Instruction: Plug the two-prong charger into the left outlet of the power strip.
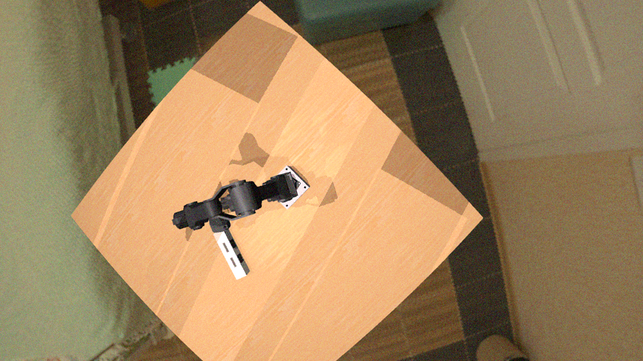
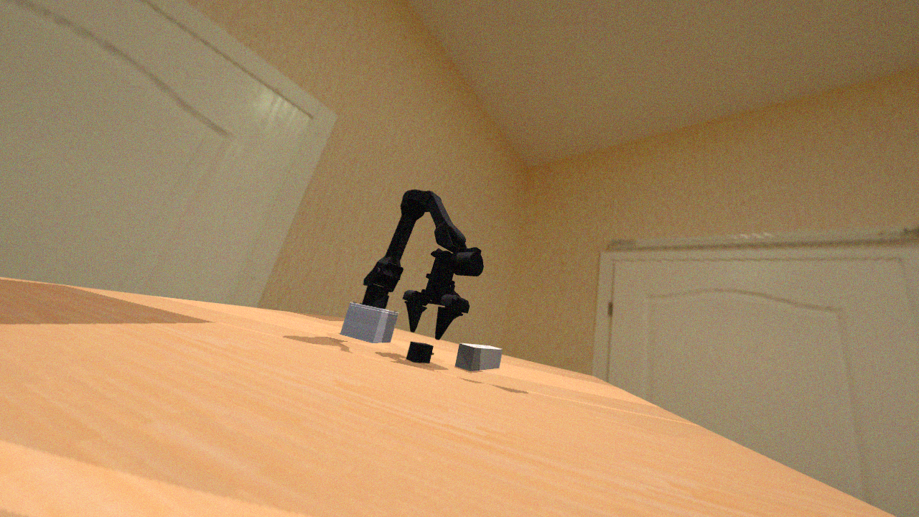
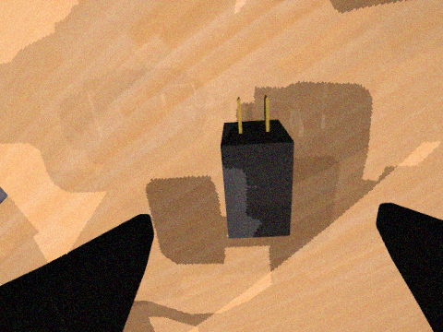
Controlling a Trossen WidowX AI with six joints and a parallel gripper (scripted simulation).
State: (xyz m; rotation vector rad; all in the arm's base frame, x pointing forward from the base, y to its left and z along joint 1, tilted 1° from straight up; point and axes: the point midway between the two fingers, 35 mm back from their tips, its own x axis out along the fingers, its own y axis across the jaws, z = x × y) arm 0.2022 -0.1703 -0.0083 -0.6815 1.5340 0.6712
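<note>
The black two-prong charger is 40 mm below my gripper tip, 10 mm to the left of it and 10 mm ahead of it.
</note>
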